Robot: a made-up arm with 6 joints. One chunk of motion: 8 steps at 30 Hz.
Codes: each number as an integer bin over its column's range. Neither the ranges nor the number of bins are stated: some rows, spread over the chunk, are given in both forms.
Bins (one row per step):
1: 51 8 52 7 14 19
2: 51 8 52 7 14 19
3: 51 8 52 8 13 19
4: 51 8 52 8 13 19
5: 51 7 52 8 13 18
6: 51 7 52 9 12 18
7: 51 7 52 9 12 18
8: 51 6 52 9 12 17
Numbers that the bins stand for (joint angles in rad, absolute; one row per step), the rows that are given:
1: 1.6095 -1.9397 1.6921 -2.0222 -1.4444 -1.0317
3: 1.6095 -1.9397 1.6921 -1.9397 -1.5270 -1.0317
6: 1.6095 -2.0222 1.6921 -1.8571 -1.6095 -1.1143
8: 1.6095 -2.1048 1.6921 -1.8571 -1.6095 -1.1968
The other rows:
2: 1.6095 -1.9397 1.6921 -2.0222 -1.4444 -1.0317
4: 1.6095 -1.9397 1.6921 -1.9397 -1.5270 -1.0317
5: 1.6095 -2.0222 1.6921 -1.9397 -1.5270 -1.1143
7: 1.6095 -2.0222 1.6921 -1.8571 -1.6095 -1.1143

